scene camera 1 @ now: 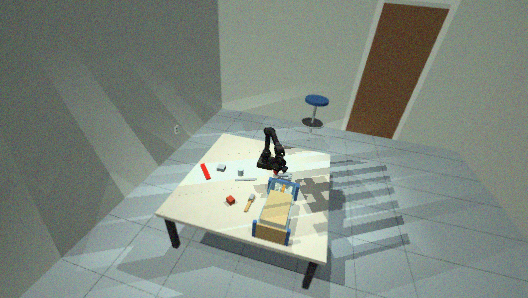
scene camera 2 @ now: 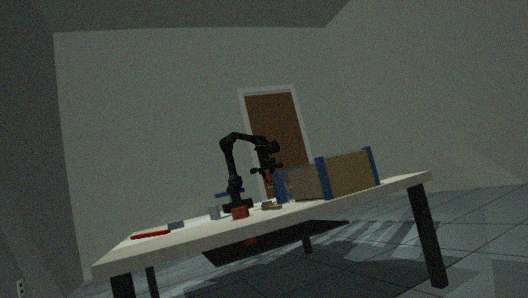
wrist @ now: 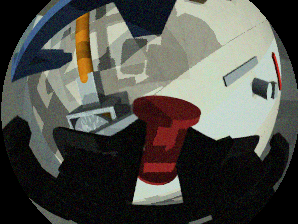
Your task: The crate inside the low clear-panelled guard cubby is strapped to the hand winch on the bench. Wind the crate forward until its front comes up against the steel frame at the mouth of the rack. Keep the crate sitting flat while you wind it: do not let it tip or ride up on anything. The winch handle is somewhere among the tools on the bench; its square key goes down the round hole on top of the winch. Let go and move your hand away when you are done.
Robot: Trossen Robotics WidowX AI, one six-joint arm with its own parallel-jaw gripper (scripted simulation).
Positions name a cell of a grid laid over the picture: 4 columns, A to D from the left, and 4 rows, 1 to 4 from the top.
Scene:
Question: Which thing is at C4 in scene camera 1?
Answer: A clear-panelled cubby.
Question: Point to a clear-panelled cubby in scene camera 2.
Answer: C3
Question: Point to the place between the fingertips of my gripper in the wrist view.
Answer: C3

